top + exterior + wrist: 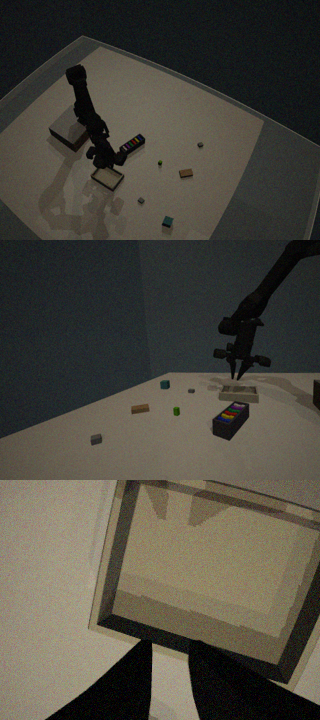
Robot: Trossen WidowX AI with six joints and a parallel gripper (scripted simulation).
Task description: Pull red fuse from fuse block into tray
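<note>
My gripper tip is now 180 mm to the right of the green fuse, 50 mm above it and 30 mm past it. Also, from my gripper tip: white fuse (150 mm to the left, 50 mm below, 40 mm behind); tray (70 mm below, 30 mm to the right, 10 mm behind); purple fuse (160 mm to the left, 50 mm below, 30 mm behind).
</note>
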